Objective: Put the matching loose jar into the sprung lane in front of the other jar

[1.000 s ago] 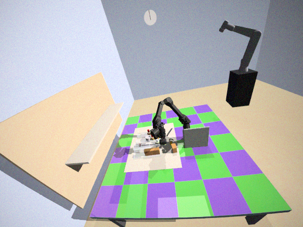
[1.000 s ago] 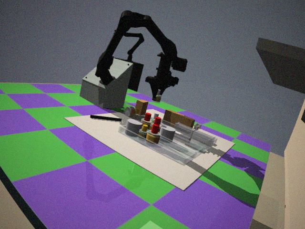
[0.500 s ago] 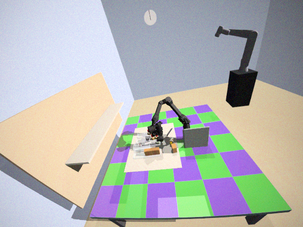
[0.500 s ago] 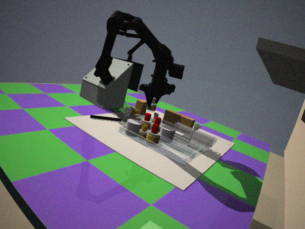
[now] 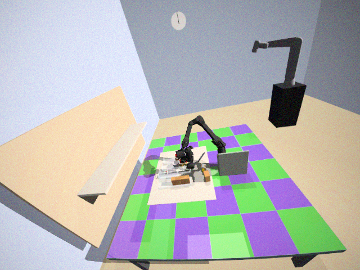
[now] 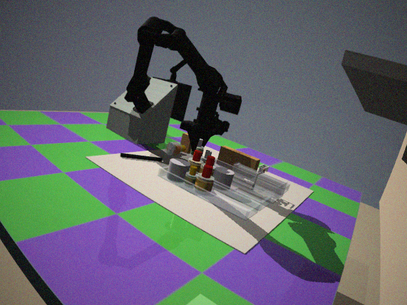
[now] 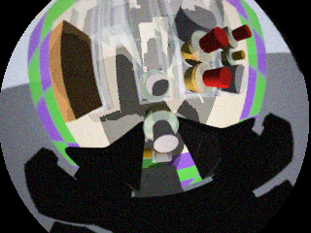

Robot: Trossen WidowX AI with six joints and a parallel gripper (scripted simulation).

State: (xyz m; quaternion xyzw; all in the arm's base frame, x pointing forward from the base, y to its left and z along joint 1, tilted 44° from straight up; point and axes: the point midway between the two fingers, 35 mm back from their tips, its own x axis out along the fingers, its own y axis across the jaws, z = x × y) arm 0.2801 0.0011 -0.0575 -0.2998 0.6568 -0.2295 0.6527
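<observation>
Now: gripper tip 11 cm short of the white mat, 5 cm above it and 1 cm to the left of it. Round my gripper tip: small block (13 cm behind, 10 cm to the left, 2 cm below); black pen (17 cm to the right, 9 cm behind, 5 cm below).
</observation>
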